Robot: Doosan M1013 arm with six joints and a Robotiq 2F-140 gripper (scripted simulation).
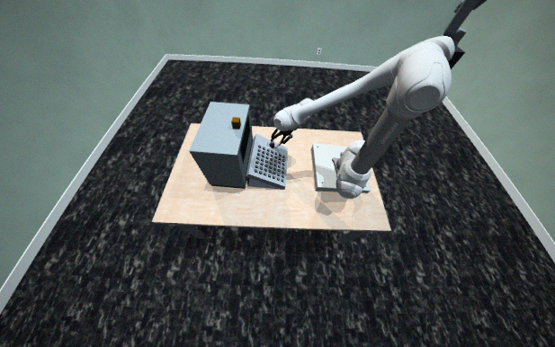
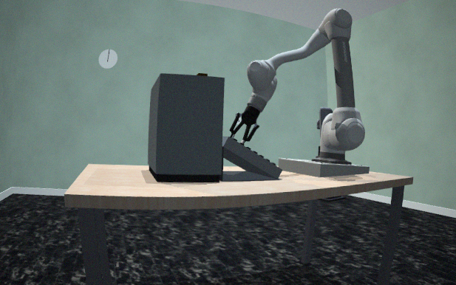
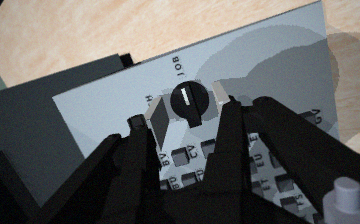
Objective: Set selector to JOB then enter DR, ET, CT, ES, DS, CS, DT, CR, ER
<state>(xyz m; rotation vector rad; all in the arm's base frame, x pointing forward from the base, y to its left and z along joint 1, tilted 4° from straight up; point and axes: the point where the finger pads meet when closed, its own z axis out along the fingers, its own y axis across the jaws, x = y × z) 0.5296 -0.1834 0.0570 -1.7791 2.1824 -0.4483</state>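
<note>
Right now the selector knob is 10 mm ahead of my hand, 10 mm to the right of it and 20 mm below it. Also, from my hand: sloped keypad: 50 mm ahead, 110 mm to the left, 70 mm below; key: 40 mm ahead, 190 mm to the left, 30 mm below.
</note>
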